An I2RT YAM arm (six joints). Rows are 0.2 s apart.
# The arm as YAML. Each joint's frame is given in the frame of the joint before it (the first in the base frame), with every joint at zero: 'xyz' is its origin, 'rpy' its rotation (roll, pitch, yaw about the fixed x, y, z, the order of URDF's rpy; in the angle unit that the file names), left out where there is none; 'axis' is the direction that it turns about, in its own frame. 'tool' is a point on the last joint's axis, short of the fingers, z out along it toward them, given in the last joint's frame.
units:
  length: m
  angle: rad
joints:
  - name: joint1
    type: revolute
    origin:
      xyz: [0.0, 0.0, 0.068]
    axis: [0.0, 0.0, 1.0]
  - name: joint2
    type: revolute
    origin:
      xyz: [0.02, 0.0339, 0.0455]
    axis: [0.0, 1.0, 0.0]
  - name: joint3
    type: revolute
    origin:
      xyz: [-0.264, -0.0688, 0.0]
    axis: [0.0, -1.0, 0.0]
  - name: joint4
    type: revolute
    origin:
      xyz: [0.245, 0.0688, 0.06]
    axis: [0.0, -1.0, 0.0]
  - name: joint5
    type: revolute
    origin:
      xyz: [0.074, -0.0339, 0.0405]
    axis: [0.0, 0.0, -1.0]
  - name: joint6
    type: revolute
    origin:
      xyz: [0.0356, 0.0, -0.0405]
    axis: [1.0, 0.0, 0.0]
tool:
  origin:
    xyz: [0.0, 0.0, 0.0]
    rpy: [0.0, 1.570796, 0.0]
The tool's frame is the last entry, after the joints.
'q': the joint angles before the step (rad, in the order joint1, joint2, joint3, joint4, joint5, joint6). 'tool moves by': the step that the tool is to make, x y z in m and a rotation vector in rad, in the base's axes. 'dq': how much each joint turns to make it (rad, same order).
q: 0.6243, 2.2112, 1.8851, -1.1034, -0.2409, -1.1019
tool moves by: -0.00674, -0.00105, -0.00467, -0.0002, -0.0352, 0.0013
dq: 0.0088, -0.0374, -0.0802, 0.0721, 0.0218, 0.0042
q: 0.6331, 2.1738, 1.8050, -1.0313, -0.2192, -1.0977
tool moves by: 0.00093, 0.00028, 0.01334, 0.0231, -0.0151, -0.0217
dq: -0.0012, -0.0160, 0.0251, -0.0103, -0.0057, 0.0225
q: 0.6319, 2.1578, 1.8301, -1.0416, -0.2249, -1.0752
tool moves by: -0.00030, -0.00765, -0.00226, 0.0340, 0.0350, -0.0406
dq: -0.0172, -0.0191, -0.0404, 0.0210, -0.0424, 0.0336
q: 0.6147, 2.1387, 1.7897, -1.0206, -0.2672, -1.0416
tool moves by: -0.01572, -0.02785, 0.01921, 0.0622, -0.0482, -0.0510
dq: -0.0354, -0.1594, -0.1705, 0.0919, -0.0199, 0.0218
